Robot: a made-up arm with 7 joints. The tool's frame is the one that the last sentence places. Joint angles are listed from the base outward.
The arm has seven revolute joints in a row. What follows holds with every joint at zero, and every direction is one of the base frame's. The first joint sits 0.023 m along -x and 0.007 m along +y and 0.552 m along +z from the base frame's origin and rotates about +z. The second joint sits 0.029 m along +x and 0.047 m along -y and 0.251 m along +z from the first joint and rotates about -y. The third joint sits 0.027 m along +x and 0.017 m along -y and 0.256 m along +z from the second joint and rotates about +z. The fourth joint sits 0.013 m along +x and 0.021 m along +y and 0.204 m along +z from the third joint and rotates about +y. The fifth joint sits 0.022 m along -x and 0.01 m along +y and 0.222 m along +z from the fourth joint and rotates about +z. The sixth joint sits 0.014 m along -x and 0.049 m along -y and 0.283 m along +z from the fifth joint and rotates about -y. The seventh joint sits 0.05 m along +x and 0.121 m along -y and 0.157 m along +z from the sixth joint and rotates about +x. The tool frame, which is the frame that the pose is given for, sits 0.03 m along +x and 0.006 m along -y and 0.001 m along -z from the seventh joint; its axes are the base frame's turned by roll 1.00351, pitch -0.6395 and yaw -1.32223 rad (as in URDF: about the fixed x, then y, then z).
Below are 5 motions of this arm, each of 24 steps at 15 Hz.
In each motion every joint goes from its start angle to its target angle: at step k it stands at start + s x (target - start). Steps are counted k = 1, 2, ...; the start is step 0. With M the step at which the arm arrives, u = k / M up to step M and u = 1 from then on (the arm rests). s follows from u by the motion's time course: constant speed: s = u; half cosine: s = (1 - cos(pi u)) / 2; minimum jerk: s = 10 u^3 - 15 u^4 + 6 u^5.
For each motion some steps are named. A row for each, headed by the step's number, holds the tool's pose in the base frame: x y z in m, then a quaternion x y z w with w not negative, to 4 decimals.
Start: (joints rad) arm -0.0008 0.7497 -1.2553 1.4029 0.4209 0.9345 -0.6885
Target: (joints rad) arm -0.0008 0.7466 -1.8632 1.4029 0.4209 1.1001 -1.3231
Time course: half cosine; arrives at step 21
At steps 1, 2, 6, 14, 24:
1: -0.3573 -0.7381 1.2959 0.1215 -0.5368 -0.7174 0.4271
2: -0.3628 -0.7383 1.2914 0.1159 -0.5362 -0.7198 0.4254
6: -0.4173 -0.7361 1.2462 0.0601 -0.5258 -0.7433 0.4092
14: -0.5934 -0.6741 1.1011 -0.1280 -0.4396 -0.8089 0.3688
24: -0.6635 -0.6216 1.0439 -0.2058 -0.3771 -0.8286 0.3589

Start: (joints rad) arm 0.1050 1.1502 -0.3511 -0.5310 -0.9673 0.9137 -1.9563
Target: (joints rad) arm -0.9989 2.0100 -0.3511 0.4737 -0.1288 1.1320 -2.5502
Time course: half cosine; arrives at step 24
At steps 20, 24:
20: -0.8166 0.7213 0.4696 0.6762 0.1141 0.5105 0.5187
24: -0.7748 0.7533 0.4527 0.6808 0.0992 0.4823 0.5423

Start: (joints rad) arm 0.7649 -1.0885 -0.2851 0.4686 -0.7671 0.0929 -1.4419
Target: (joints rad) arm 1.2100 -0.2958 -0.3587 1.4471 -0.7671 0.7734 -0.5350
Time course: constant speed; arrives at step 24
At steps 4, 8, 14, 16, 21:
4: 0.8992 0.6343 1.1821 -0.6502 -0.1736 0.3993 0.6226
8: 0.8436 0.6636 1.2242 -0.6172 -0.2428 0.3712 0.6498
14: 0.7527 0.6867 1.2755 -0.5416 -0.3334 0.3335 0.6959
16: 0.7211 0.6891 1.2890 -0.5098 -0.3590 0.3223 0.7123
21: 0.6411 0.6846 1.3141 -0.4177 -0.4100 0.2972 0.7544

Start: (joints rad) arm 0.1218 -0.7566 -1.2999 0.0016 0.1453 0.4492 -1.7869
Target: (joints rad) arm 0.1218 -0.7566 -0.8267 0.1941 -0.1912 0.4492 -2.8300
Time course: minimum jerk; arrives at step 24
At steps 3, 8, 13, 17, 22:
3: 0.7244 -0.0095 1.7089 -0.8239 -0.2243 0.1274 0.5047
8: 0.7351 -0.0335 1.7017 -0.8336 -0.1692 0.2040 0.4847
13: 0.7622 -0.0730 1.6796 -0.8266 -0.0689 0.3571 0.4294
17: 0.7866 -0.0952 1.6573 -0.8001 -0.0017 0.4709 0.3716
22: 0.8011 -0.1044 1.6432 -0.7781 0.0319 0.5315 0.3332

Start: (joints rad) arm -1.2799 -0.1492 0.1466 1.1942 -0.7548 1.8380 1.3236
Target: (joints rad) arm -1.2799 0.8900 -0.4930 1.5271 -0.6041 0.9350 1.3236
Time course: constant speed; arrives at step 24
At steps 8, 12, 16, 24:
8: 0.0009 -0.3941 1.7543 0.0990 -0.7037 -0.6846 0.1623
12: -0.1083 -0.2981 1.7821 0.0816 -0.7086 -0.6981 0.0623
16: -0.2275 -0.1949 1.7824 -0.0868 0.7036 0.7040 0.0419
24: -0.4730 0.0104 1.6839 -0.1647 0.6586 0.6951 0.2366

